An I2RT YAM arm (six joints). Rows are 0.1 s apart.
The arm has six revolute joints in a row. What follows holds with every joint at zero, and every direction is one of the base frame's.
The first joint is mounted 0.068 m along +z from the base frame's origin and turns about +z.
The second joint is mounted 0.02 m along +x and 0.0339 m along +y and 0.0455 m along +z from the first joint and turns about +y.
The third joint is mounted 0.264 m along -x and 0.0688 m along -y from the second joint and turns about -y.
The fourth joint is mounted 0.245 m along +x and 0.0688 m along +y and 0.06 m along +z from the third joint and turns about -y.
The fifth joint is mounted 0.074 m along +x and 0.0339 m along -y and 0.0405 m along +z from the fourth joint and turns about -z.
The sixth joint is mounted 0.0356 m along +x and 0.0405 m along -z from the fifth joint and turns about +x.
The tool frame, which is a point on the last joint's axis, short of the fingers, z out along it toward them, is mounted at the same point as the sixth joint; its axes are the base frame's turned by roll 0, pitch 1.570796 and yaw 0 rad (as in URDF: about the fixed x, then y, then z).
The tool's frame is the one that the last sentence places.
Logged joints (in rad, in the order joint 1, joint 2, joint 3, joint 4, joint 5, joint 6), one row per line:
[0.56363, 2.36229, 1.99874, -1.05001, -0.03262, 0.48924]
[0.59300, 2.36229, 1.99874, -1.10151, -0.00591, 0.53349]
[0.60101, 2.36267, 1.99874, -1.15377, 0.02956, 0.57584]
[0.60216, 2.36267, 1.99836, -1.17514, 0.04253, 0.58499]
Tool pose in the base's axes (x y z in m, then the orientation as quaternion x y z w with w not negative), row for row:
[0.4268, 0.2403, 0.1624, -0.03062, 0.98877, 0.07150, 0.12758]
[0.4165, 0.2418, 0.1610, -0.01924, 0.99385, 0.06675, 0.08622]
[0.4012, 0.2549, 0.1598, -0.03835, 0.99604, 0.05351, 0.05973]
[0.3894, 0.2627, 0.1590, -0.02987, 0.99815, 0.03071, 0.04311]
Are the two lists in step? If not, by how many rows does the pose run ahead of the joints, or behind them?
The pose runs 2 rows behind the joints: the pose in row i belongs to the joints in row i - 2.
